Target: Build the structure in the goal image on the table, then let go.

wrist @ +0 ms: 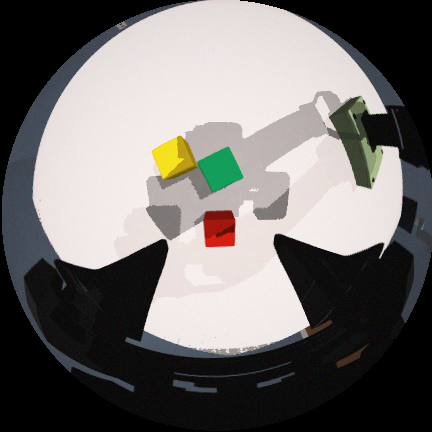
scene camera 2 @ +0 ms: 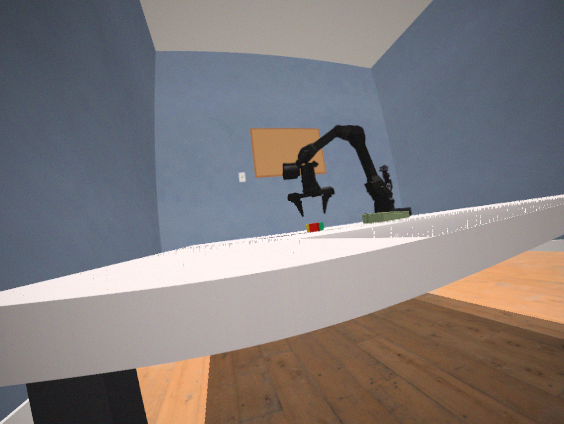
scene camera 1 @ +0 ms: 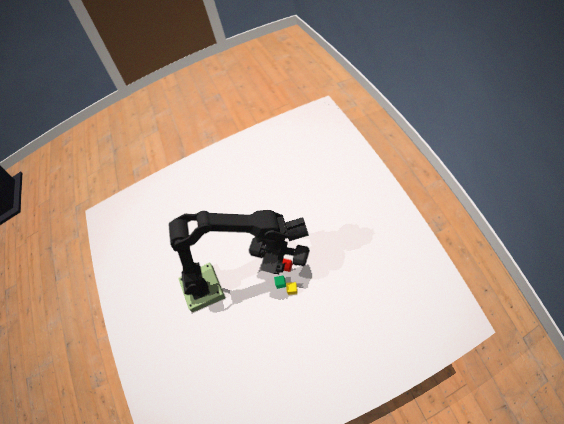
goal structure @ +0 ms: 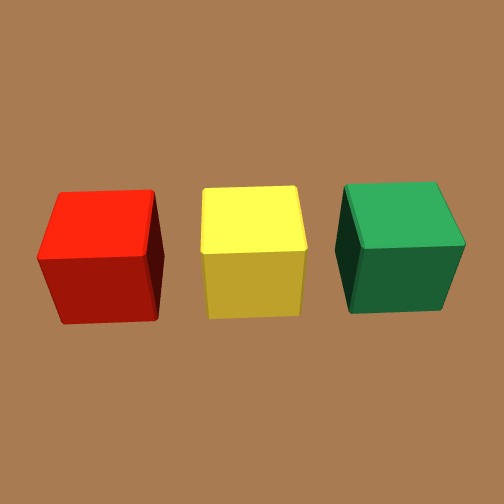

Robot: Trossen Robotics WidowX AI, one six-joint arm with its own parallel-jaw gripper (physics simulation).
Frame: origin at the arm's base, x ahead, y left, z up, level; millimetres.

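Seen in the pictures: gripper, fingertip midpoint: (wrist: 220,242) (scene camera 2: 313,215) (scene camera 1: 283,261); arm's base at its link origin: (wrist: 369,129) (scene camera 2: 383,213) (scene camera 1: 199,289).
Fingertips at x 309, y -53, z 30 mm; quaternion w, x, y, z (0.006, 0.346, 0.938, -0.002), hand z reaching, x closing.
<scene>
Offsets run from my fingertips to a thing's top centre. Level surfaces: height alone.
A red block {dz -33, dx +7, dy +7 mm} (scene camera 1: 287,265) (scene camera 2: 314,227) (wrist: 219,235) sits on the white table {dz -66 mm} (scene camera 1: 225,360) (scene camera 2: 165,270), apart from the other blocks. A green block {dz -33, dx -38, dy -41 mm} (scene camera 1: 280,282) (scene camera 2: 322,226) (wrist: 220,169) and a yellow block {dz -33, dx -13, dy -82 mm} (scene camera 1: 292,288) (scene camera 2: 307,228) (wrist: 171,157) lie close together on the table; a corner of the green one comes near or touches the yellow one's side. No block is stacked on another. My gripper (scene camera 1: 290,266) (scene camera 2: 313,214) (wrist: 220,242) is open and empty. It points down above the red block, with a gap below its fingertips. In scene camera 2 the red block partly hides the others.
The arm's pale green base (scene camera 1: 215,280) (scene camera 2: 385,217) (wrist: 345,135) stands on the table, to the left of the blocks in scene camera 1 and to their right in scene camera 2 and the wrist view. Shadows of the arm fall around the blocks.
</scene>
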